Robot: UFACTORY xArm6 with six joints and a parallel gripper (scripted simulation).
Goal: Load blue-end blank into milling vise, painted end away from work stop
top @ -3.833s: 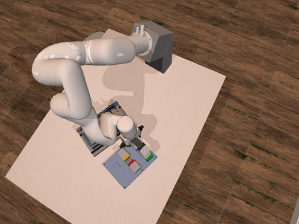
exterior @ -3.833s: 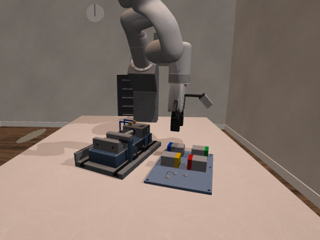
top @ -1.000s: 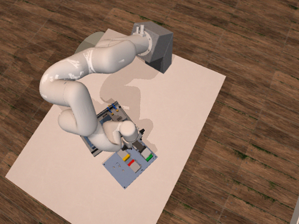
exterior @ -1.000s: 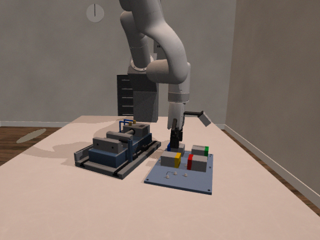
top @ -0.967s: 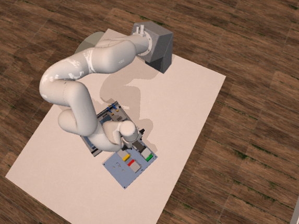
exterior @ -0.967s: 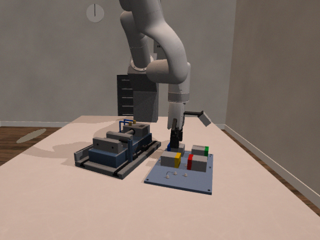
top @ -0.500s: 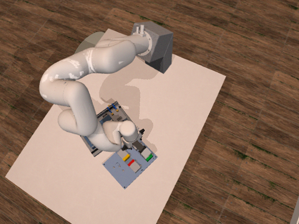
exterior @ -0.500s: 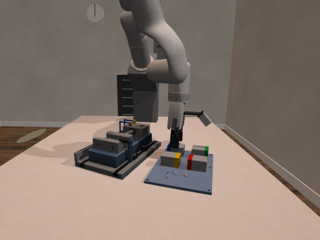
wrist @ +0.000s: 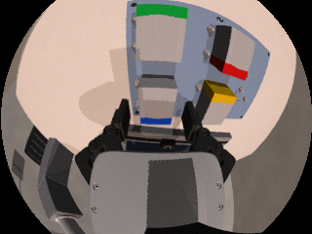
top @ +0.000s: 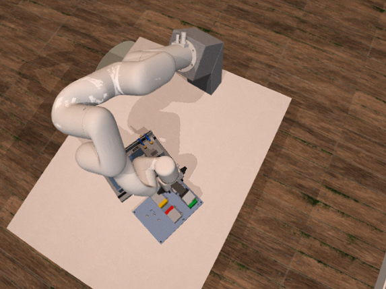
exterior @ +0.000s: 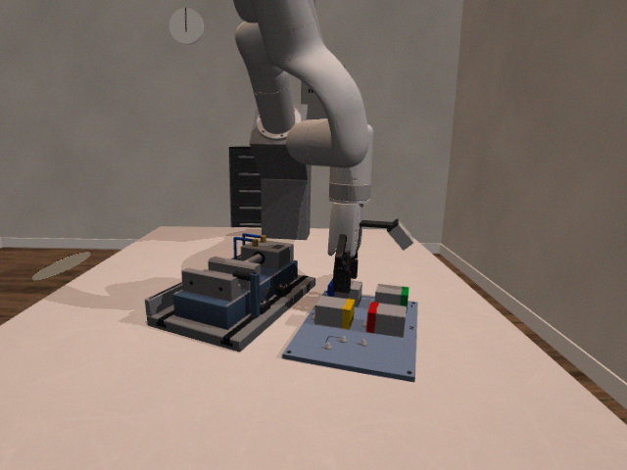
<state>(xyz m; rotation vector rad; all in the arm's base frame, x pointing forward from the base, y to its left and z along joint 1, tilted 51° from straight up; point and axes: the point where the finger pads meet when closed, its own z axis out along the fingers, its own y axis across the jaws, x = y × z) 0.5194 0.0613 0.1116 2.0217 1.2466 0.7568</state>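
Right now my hand is 3 cm above the blue-ended blank. From my hand the other things lie so: blue-grey infeed plate 10 cm ahead, 1 cm to the right, 5 cm below; yellow-ended blank 7 cm ahead, 5 cm to the right, 3 cm below; green-ended blank 5 cm ahead, 7 cm to the left, 3 cm below.
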